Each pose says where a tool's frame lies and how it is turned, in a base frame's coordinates. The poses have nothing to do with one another.
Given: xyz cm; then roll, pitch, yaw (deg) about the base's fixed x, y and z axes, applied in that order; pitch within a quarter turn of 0, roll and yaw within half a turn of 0.
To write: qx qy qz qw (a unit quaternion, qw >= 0); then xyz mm. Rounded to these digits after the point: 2 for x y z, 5 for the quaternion.
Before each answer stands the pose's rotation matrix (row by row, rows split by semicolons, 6 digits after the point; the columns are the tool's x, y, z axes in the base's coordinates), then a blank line. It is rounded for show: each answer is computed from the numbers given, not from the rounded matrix.
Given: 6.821, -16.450, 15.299, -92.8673, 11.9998, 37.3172
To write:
0.777913 -0.134815 -0.613739; 0.592980 -0.165665 0.787991; -0.207908 -0.976924 -0.048930

-0.70578, -0.16229, 0.29104, 0.62516, 68.21, -164.50, 152.99
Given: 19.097, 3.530, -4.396, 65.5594, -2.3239, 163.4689
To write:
-0.957877 -0.082337 0.275122; 0.284302 -0.407151 0.867986; 0.040549 0.909642 0.413409

0.09469, 0.53323, 0.83343, 0.10998, 190.97, 35.30, -43.96
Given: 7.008, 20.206, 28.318, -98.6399, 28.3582, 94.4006
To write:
-0.067522 0.185813 -0.980262; 0.877401 -0.456681 -0.147002; -0.474982 -0.870009 -0.132196

-0.61672, -0.43100, 0.58992, 0.29309, 70.08, 202.06, 283.18
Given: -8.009, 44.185, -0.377, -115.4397, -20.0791, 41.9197
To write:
0.698856 0.517671 -0.493575; 0.627482 -0.112502 0.770461; 0.343317 -0.848151 -0.403452

-0.74411, -0.38474, 0.05048, 0.54381, -80.09, 441.85, -3.77
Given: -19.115, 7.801, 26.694, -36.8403, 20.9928, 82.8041
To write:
0.116948 -0.820913 -0.558950; 0.926272 -0.112862 0.359559; -0.358251 -0.559789 0.747190

-0.34735, -0.07583, 0.66013, 0.66168, -191.15, 78.01, 266.94
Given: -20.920, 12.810, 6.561, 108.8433, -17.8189, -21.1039
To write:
0.888175 -0.386477 -0.248557; -0.342788 -0.197042 -0.918516; 0.306009 0.901005 -0.307487

0.77342, -0.23573, 0.01857, 0.58814, -209.20, 128.10, 65.61
